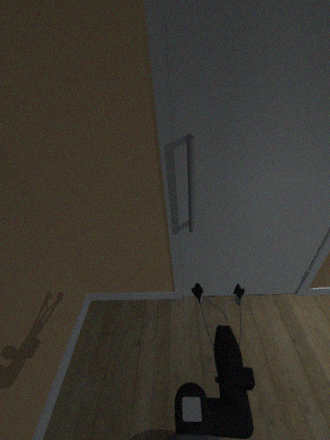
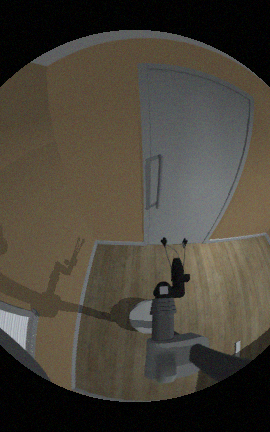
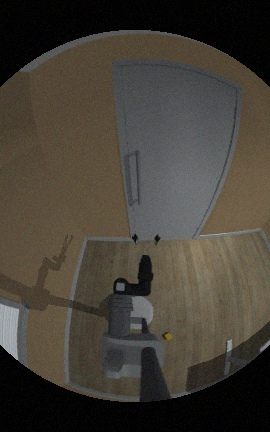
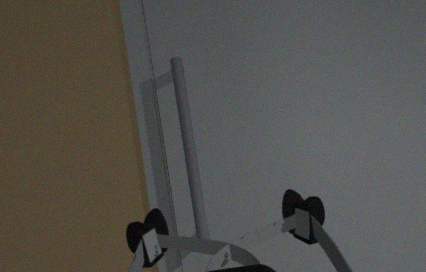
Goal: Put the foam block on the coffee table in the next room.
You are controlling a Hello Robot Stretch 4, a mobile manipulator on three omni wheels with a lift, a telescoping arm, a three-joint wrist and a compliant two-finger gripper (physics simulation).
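Pixels of known places: gripper, fingertip midpoint: (image 1: 216, 284) (image 2: 173, 237) (image 3: 145, 234) (image 4: 224, 216); robot's base, link origin: (image 2: 147, 315) (image 3: 134, 311).
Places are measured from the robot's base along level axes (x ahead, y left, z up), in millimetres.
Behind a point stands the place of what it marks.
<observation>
My gripper (image 1: 218, 292) @(x 475, y -102, z 970 mm) (image 2: 174, 242) @(x 475, y -102, z 970 mm) (image 3: 146, 239) @(x 475, y -102, z 970 mm) (image 4: 224, 216) @(x 475, y -102, z 970 mm) is open, with its two fingertips wide apart and no object between them. It is in front of a grey door (image 1: 260, 125) @(x 1038, y -370, z 1298 mm) (image 2: 200, 125) @(x 1038, y -388, z 1570 mm) (image 3: 180, 125) @(x 1038, y -397, z 1505 mm) (image 4: 325, 100) @(x 1037, y -490, z 1119 mm), which looks closed. The door's vertical bar handle (image 1: 190, 185) @(x 959, y -56, z 1071 mm) (image 2: 159, 182) @(x 959, y -62, z 1061 mm) (image 3: 138, 177) @(x 959, y -63, z 1069 mm) (image 4: 187, 140) @(x 958, y -60, z 1060 mm) is ahead of the gripper, near the door's left edge, and the fingers are apart from it. A small yellow-orange block (image 3: 167, 336) @(x -359, y -380, z 17 mm) lies on the floor to the right of the arm; I cannot tell if it is the foam block. The coffee table does not show.
An orange-tan wall (image 1: 75, 125) @(x 1042, y 445, z 1368 mm) (image 2: 100, 150) @(x 1042, y 416, z 1345 mm) (image 4: 60, 125) @(x 1042, y 299, z 1163 mm) stands left of the door and bears the arm's shadow. Wood floor (image 1: 150, 350) @(x 635, y 263, z -27 mm) (image 3: 200, 285) @(x 257, y -875, z -28 mm) runs up to the door. A round white object (image 2: 141, 316) @(x 0, y 73, z 187 mm) (image 3: 145, 307) @(x 57, y -120, z 187 mm) is below the arm. A small white upright piece (image 2: 238, 346) (image 3: 229, 350) is at lower right.
</observation>
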